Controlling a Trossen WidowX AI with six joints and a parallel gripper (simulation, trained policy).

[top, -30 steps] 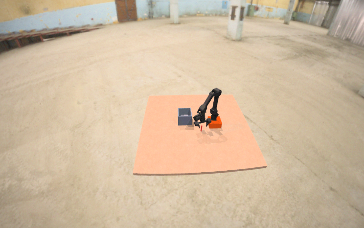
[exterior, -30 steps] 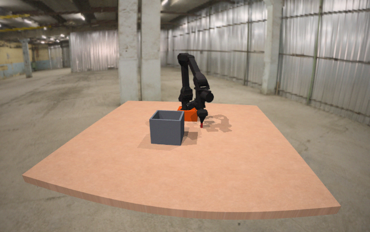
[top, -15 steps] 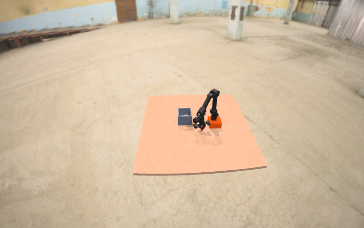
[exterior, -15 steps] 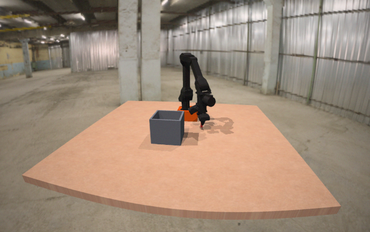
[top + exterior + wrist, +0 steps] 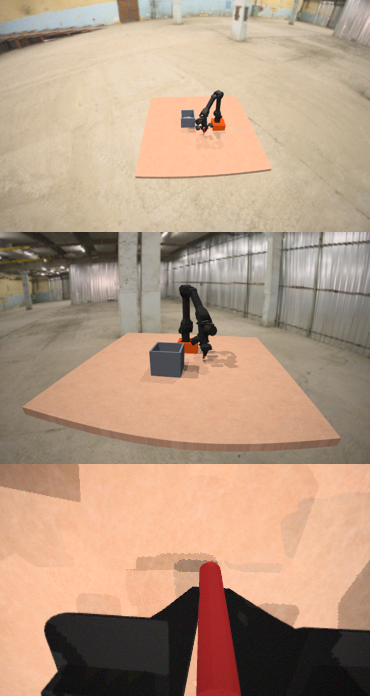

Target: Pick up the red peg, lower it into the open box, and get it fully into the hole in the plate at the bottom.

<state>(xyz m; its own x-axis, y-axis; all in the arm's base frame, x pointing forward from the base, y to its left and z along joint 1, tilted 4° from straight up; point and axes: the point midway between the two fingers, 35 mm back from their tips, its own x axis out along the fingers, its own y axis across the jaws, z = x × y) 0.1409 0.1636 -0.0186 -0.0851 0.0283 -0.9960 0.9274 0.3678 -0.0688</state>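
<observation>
My gripper tip is 21 cm short of the light grey plate, 16 cm to the left of it and 2 cm below it. From my gripper tip the other things lie so: red peg (2 cm above).
</observation>
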